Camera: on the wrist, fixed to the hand. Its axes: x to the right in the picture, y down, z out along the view.
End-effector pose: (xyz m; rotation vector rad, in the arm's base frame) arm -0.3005 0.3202 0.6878 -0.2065 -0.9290 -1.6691
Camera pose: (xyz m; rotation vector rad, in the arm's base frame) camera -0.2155 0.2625 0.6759 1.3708 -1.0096 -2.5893
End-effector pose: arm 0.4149 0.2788 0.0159 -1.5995 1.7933 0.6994
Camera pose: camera 0.3356 0.2270 0.0574 -2.2918 0.4584 -0.6702
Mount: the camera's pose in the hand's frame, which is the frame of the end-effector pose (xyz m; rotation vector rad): 0.0083 0.0715 -0.0743 0.3482 0.4690 -1.4883
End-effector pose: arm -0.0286 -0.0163 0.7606 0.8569 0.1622 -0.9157
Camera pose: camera 0.0467 0.0537 0.7487 1.2438 1.1834 -2.1385
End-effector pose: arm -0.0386 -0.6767 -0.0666 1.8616 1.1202 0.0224
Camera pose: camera -0.0175 -0.6298 0.0231 0.8634 2.7040 -0.6331
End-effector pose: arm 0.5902 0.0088 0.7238 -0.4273 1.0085 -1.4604
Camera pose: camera 0.5753 0.0346 0.6247 0.5821 -0.6388 2.8972
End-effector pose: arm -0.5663 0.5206 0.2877 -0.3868 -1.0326 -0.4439
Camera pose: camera -0.4710 0.5421 0.2538 0.8712 -0.7494 -1.5525
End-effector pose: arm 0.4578 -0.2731 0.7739 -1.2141 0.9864 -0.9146
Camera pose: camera 0.3928 -0.2948 0.6964 -1.3555 0.0413 -2.4793
